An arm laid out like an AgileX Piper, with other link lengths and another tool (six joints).
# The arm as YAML. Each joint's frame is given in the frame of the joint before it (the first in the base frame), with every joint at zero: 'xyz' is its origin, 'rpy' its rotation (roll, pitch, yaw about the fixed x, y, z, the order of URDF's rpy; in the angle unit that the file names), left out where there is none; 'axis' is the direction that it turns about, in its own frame. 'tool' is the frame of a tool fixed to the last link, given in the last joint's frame.
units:
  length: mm
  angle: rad
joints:
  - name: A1
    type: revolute
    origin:
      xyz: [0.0, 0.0, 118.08]
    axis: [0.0, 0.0, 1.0]
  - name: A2
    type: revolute
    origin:
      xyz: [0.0, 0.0, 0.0]
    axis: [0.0, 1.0, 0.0]
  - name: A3
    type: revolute
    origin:
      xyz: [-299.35, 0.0, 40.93]
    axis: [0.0, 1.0, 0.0]
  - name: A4
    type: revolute
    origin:
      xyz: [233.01, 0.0, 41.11]
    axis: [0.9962, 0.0, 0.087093]
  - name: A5
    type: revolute
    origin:
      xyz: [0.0, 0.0, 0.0]
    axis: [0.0, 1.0, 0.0]
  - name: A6
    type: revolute
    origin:
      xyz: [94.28, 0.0, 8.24]
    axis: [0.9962, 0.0, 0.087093]
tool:
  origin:
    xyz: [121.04, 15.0, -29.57]
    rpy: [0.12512, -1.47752, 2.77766]
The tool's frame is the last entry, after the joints.
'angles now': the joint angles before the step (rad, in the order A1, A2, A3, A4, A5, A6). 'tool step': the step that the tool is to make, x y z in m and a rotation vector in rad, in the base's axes. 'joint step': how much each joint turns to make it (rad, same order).
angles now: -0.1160 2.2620 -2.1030 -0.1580 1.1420 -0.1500
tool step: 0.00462 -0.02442 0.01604 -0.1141 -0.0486 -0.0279
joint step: 0.0000 -0.0209 -0.0001 -0.1261 -0.0319 0.0471
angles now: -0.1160 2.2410 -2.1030 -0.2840 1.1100 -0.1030
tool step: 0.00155 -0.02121 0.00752 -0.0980 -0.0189 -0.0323
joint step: 0.0000 -0.0010 0.0000 -0.1160 -0.0150 0.0500
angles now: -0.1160 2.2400 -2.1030 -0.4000 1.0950 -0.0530
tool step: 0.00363 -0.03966 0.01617 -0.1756 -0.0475 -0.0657
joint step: -0.0070 0.0050 0.0001 -0.2161 -0.0311 0.1071
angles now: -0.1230 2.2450 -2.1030 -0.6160 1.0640 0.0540
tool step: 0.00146 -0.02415 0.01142 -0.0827 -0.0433 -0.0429
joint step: -0.0170 0.0000 0.0020 -0.1081 -0.0250 0.0671
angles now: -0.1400 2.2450 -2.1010 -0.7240 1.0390 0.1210
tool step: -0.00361 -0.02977 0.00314 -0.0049 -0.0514 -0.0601
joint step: -0.0580 0.0000 0.0000 -0.0181 -0.0370 0.0421
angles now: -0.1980 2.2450 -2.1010 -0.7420 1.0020 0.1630
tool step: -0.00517 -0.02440 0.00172 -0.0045 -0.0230 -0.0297
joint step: -0.0500 0.0000 0.0000 -0.0010 -0.0310 0.0011
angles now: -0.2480 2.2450 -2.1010 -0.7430 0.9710 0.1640
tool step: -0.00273 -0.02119 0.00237 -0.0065 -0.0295 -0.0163
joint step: -0.0440 0.0000 -0.0001 0.0001 -0.0409 -0.0001
